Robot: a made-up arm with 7 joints. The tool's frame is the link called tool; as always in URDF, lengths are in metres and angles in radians. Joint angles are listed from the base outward.
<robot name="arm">
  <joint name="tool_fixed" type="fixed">
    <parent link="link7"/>
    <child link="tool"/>
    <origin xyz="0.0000 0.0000 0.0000" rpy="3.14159 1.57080 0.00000"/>
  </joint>
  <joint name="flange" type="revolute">
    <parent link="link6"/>
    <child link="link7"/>
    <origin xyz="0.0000 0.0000 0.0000" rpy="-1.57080 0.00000 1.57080"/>
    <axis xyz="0 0 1"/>
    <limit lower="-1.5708" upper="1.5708"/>
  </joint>
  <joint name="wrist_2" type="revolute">
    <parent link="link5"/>
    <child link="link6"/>
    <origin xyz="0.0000 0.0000 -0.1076" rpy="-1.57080 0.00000 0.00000"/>
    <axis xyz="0 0 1"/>
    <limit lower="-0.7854" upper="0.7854"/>
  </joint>
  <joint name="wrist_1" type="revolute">
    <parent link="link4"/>
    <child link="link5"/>
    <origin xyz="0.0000 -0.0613 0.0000" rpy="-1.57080 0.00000 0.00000"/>
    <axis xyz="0 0 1"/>
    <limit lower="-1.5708" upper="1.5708"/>
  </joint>
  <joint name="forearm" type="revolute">
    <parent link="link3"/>
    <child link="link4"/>
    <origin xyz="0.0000 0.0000 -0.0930" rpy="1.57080 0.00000 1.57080"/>
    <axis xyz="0 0 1"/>
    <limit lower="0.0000" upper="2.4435"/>
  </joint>
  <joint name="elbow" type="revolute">
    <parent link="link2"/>
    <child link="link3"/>
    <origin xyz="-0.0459 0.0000 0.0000" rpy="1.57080 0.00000 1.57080"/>
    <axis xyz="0 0 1"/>
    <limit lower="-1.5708" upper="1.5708"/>
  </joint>
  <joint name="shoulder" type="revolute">
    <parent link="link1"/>
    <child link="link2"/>
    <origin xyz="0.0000 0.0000 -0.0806" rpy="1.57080 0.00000 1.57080"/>
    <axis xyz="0 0 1"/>
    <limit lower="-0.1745" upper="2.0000"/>
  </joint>
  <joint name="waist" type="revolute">
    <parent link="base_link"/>
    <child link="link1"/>
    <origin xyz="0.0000 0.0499 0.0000" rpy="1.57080 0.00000 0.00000"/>
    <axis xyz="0 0 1"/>
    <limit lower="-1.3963" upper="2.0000"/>
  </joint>
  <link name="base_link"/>
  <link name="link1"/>
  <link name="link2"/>
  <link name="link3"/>
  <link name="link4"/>
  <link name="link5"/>
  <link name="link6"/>
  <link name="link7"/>
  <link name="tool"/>
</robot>
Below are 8 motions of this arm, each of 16 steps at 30 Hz.
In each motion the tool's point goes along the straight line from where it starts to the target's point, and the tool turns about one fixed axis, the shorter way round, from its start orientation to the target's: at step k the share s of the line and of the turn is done. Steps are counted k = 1, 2, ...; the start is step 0. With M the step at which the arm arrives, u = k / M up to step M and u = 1 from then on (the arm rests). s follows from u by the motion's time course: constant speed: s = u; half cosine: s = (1 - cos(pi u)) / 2; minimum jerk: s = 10 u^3 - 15 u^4 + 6 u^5.
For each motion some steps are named. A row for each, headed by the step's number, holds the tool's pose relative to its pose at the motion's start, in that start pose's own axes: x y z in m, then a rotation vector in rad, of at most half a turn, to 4 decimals.
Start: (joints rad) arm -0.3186 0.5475 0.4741 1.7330 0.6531 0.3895 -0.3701
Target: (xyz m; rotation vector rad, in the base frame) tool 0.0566 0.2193 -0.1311 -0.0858 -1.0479 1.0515
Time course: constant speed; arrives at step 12
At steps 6, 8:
6: -0.0266 0.0055 0.0304 -0.0446 0.1575 0.3300
8: -0.0355 0.0073 0.0405 -0.0595 0.2100 0.4399

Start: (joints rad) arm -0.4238 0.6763 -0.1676 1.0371 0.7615 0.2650 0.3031
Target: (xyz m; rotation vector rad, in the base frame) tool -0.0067 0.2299 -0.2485 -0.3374 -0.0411 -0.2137
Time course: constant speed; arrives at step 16
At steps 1, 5, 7, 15, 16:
1: -0.0040 -0.0009 0.0004 -0.0141 0.0238 -0.0164
5: -0.0198 -0.0045 0.0018 -0.0707 0.1191 -0.0821
7: -0.0277 -0.0062 0.0025 -0.0990 0.1667 -0.1149
15: -0.0593 -0.0134 0.0053 -0.2121 0.3572 -0.2463
16: -0.0633 -0.0143 0.0057 -0.2263 0.3810 -0.2627

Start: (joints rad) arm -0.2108 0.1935 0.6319 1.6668 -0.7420 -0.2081 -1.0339
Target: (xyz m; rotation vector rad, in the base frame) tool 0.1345 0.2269 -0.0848 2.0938 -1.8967 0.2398
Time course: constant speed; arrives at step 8
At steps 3, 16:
3: 0.0180 -0.0019 -0.0093 0.0613 -0.0895 0.0523
16: 0.0481 -0.0051 -0.0249 0.1635 -0.2387 0.1396

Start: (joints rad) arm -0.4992 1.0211 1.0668 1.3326 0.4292 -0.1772 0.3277
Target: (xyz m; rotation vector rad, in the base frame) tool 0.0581 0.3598 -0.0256 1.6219 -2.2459 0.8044
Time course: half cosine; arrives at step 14
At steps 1, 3, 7, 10, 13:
1: -0.0001 0.0001 0.0003 0.0147 -0.0057 0.0025
3: -0.0013 0.0005 0.0028 0.1280 -0.0497 0.0221
7: -0.0059 0.0021 0.0129 0.5866 -0.2279 0.1015
10: -0.0096 0.0034 0.0210 0.9523 -0.3700 0.1648
13: -0.0117 0.0041 0.0256 1.1585 -0.4501 0.2005

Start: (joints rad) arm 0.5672 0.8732 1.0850 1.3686 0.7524 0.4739 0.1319
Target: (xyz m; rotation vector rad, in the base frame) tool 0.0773 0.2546 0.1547 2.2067 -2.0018 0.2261
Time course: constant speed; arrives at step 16
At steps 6, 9, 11, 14, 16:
6: 0.0209 -0.0532 0.0009 0.0716 -0.3470 -0.4866
9: 0.0313 -0.0798 0.0013 0.1074 -0.5205 -0.7299
11: 0.0383 -0.0975 0.0016 0.1313 -0.6361 -0.8921
14: 0.0487 -0.1242 0.0020 0.1671 -0.8096 -1.1355
16: 0.0556 -0.1419 0.0023 0.1909 -0.9252 -1.2977

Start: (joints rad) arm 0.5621 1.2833 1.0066 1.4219 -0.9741 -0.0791 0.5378
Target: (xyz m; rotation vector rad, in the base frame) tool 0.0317 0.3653 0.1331 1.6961 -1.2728 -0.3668
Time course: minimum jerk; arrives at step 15
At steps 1, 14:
1: -0.0001 0.0000 -0.0001 -0.0007 -0.0006 0.0009
14: -0.0208 -0.0095 -0.0316 -0.2462 -0.2226 0.3307

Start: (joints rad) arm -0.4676 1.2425 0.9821 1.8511 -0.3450 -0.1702 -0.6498
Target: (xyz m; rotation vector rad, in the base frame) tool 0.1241 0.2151 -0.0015 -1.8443 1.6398 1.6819
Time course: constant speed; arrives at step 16
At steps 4, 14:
4: 0.0140 -0.0042 0.0082 -0.0942 -0.1691 -0.0525
14: 0.0489 -0.0146 0.0286 -0.3297 -0.5918 -0.1838

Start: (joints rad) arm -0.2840 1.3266 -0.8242 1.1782 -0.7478 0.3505 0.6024
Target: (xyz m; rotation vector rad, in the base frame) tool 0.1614 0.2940 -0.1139 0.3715 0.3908 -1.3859
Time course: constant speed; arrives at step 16
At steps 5, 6, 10, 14, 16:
5: -0.0219 0.0271 0.0181 0.0014 -0.0868 0.1256
6: -0.0263 0.0326 0.0218 0.0017 -0.1042 0.1507
10: -0.0439 0.0543 0.0363 0.0029 -0.1736 0.2512
14: -0.0614 0.0760 0.0508 0.0040 -0.2431 0.3517
16: -0.0702 0.0869 0.0580 0.0046 -0.2778 0.4020

